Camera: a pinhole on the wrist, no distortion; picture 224 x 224 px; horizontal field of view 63.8 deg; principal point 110.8 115.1 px. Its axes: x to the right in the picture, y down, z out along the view. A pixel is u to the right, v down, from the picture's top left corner.
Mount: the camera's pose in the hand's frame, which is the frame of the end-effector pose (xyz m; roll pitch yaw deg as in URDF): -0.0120 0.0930 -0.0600 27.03 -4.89 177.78
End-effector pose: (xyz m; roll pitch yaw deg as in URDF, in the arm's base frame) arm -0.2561 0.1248 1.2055 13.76 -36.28 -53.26
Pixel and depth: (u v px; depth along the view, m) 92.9 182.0 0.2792
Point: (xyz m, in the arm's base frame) -0.2730 0.2585 1.4365
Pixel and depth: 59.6 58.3 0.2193
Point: -0.1001 0.2849 1.3720
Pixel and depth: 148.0 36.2 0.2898
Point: -0.1196 0.4355 1.3572
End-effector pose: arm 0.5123 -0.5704 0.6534 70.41 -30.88 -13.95
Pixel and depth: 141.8 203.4 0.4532
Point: 0.2567 -0.9080 0.8416
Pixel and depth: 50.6 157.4 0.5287
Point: 0.4300 -0.9133 1.0658
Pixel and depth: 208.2 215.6 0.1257
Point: 0.3859 -0.5945 0.7169
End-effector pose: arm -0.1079 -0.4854 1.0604 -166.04 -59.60 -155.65
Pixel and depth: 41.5 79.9 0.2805
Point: -0.4225 -0.3873 1.0569
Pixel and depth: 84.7 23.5 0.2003
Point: -0.3311 -0.3137 1.0235
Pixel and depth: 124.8 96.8 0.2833
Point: -0.3698 -0.3882 0.9351
